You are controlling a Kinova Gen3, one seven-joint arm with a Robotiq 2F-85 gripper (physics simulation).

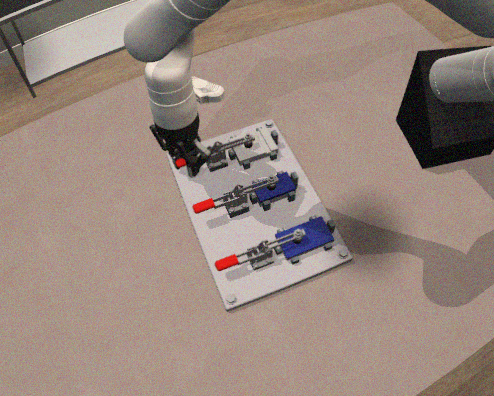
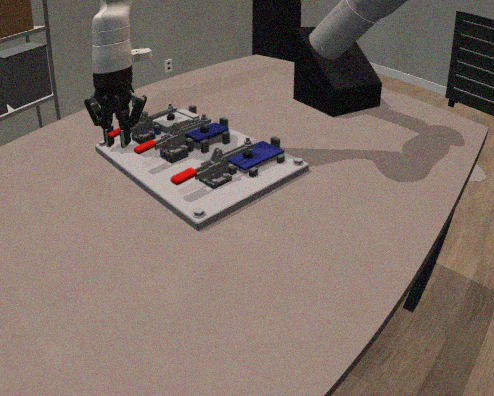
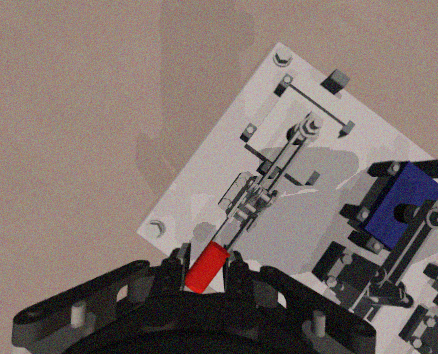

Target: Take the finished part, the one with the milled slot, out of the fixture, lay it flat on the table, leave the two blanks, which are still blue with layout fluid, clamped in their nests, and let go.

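Places are measured from the arm's base along level axes (x right, y ahead, z up), in metres.
Pixels of known places: gripper, fingertip midpoint: (image 1: 186,170) (image 2: 118,145) (image 3: 206,254); arm's base, link origin: (image 1: 447,80) (image 2: 324,45).
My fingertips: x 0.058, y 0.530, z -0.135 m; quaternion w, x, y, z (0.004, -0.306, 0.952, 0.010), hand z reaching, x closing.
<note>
Ahead of a thing's pixels: the offset from my fingertips to its top centre. "spot": to the spot under its first point.
The finished part {dx +0.007, dy -0.138, dz +0.012 m} (image 1: 256,151) (image 2: 186,118) (image 3: 280,117), a pale plate with a slot, lies flat in the far nest of the fixture plate (image 1: 250,291) (image 2: 160,186) (image 3: 212,165). Its toggle clamp's arm reaches over it, with the spindle on its top. My gripper (image 1: 184,166) (image 2: 117,139) (image 3: 206,254) points down and is shut on that clamp's red handle {dx +0.002, dy -0.027, dz +0.048 m} (image 1: 180,162) (image 2: 114,133) (image 3: 207,265), which lies slanted between the fingers. A blue blank {dx -0.103, dy -0.138, dz +0.017 m} (image 1: 284,186) (image 2: 214,131) (image 3: 392,220) sits clamped in the middle nest, another blue blank {dx -0.212, dy -0.154, dz +0.007 m} (image 1: 312,239) (image 2: 264,154) in the near nest.
The middle clamp's red handle {spot: dx -0.111, dy -0.007, dz +0.038 m} (image 1: 203,205) (image 2: 145,146) is close beside my gripper, and the near clamp's red handle {spot: dx -0.221, dy -0.012, dz +0.028 m} (image 1: 226,262) (image 2: 183,176) is farther along. Dark stop posts stand around each nest. The black robot pedestal (image 1: 425,110) (image 2: 335,90) stands beyond the fixture.
</note>
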